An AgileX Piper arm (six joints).
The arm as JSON. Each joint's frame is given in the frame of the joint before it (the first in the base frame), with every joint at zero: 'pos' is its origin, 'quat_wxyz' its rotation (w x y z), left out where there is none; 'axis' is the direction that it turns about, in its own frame. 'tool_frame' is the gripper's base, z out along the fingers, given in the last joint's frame.
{
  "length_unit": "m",
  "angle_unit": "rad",
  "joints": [
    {
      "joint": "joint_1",
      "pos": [
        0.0,
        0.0,
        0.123
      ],
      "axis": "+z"
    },
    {
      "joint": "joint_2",
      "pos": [
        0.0,
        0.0,
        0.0
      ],
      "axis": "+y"
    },
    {
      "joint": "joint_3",
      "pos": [
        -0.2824,
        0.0,
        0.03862
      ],
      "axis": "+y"
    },
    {
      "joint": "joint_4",
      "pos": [
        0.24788,
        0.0,
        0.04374
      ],
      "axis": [
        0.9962,
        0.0,
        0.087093
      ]
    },
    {
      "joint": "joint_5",
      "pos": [
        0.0,
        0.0,
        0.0
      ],
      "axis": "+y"
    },
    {
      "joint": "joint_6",
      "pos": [
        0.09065,
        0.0,
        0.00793
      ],
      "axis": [
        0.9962,
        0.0,
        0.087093
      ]
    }
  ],
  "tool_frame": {
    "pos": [
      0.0,
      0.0,
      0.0
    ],
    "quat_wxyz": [
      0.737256,
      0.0,
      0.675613,
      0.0
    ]
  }
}
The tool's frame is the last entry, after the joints.
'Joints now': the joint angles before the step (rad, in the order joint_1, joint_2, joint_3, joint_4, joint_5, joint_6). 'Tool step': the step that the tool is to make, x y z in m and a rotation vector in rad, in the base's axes. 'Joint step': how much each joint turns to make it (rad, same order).
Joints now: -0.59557, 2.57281, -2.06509, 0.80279, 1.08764, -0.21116
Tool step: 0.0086, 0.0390, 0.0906, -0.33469, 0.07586, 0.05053
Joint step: 0.12616, -0.20688, -0.00774, -0.39648, -0.00860, 0.22852
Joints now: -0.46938, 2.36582, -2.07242, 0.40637, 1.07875, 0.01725
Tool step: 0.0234, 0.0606, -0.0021, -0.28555, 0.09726, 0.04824
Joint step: 0.18597, -0.00614, 0.00108, -0.37560, -0.05152, 0.21557
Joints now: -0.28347, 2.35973, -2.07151, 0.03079, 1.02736, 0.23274
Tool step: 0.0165, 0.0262, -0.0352, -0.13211, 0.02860, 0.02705
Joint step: 0.08316, 0.07436, 0.00004, -0.17773, -0.07304, 0.10836
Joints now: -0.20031, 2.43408, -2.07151, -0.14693, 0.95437, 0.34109
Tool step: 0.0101, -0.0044, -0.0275, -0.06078, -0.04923, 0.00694
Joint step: 0.00331, 0.06137, 0.00031, -0.07582, -0.11773, 0.04326
